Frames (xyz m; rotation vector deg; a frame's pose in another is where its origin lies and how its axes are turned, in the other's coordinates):
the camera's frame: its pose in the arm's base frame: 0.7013 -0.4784 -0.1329 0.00 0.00 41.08
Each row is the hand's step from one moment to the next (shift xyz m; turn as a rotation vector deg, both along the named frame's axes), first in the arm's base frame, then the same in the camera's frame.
Working: the arm's base frame: its pose in the camera's frame: -0.2143 0.8214 0.1329 0.00 0.00 -41.08

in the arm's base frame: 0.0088 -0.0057 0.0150 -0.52 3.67 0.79
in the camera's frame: 0.0029 -0.0101 0.0150 2.02 3.11 0.79
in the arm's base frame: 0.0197 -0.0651 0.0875 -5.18 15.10 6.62
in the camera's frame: -0.0279 -0.0620 0.0875 6.02 14.79 6.62
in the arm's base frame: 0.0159 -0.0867 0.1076 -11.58 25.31 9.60
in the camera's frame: -0.0450 -0.0758 0.1076 7.90 26.69 9.60
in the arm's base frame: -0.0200 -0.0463 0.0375 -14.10 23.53 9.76
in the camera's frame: -0.0455 -0.0218 0.0375 4.83 27.00 9.76
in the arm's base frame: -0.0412 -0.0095 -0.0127 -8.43 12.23 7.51
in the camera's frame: -0.0373 0.0199 -0.0127 1.68 14.76 7.51
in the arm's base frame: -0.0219 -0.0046 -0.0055 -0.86 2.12 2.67
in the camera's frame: -0.0195 0.0109 -0.0055 0.74 2.16 2.67
